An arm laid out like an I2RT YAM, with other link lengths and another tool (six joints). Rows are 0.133 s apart.
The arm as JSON. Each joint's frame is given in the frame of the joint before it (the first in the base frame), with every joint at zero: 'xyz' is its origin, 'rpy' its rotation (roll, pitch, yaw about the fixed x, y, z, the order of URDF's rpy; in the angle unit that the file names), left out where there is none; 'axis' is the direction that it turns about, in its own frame. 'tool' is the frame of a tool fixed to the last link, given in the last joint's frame.
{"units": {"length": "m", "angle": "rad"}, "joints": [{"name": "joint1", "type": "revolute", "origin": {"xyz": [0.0, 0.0, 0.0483]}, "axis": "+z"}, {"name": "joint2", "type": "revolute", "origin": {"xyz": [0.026, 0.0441, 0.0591], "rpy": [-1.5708, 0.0, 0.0]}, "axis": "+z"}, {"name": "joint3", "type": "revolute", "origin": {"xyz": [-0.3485, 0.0, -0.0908], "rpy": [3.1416, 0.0, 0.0]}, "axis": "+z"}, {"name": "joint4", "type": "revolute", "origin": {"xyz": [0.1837, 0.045, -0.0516]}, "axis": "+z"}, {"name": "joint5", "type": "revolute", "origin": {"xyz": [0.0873, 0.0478, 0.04], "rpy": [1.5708, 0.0, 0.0]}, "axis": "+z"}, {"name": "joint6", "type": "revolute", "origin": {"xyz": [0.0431, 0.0, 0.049], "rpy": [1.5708, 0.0, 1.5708]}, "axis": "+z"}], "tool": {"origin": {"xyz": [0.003, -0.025, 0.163], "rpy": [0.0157, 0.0, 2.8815]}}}
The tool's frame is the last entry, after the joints.
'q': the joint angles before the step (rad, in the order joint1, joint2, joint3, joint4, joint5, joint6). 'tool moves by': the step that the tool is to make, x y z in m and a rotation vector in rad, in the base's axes. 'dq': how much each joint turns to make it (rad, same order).
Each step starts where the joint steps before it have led.
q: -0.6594, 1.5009, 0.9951, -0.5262, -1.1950, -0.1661
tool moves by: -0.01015, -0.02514, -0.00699, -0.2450, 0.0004, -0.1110
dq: -0.0263, -0.0912, 0.0000, -0.0050, 0.2068, -0.0748
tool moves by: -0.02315, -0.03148, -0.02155, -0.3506, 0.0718, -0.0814
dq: -0.0081, -0.0873, 0.0000, -0.0629, 0.2986, -0.1923
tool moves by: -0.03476, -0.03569, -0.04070, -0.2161, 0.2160, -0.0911
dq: -0.0003, -0.0133, -0.0004, -0.1004, 0.3022, -0.1144
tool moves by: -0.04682, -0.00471, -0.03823, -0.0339, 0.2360, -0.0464
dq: 0.0004, 0.0095, -0.0038, -0.1590, 0.1786, -0.0411
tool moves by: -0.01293, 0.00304, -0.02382, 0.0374, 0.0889, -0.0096
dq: 0.0000, 0.0408, -0.0386, -0.0130, 0.0297, -0.0005
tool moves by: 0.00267, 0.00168, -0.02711, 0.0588, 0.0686, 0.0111
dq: 0.0107, 0.0919, -0.0393, 0.0409, -0.0019, 0.0001
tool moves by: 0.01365, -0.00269, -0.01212, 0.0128, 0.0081, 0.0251
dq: 0.0205, 0.0619, -0.0118, 0.0586, -0.0058, -0.0035
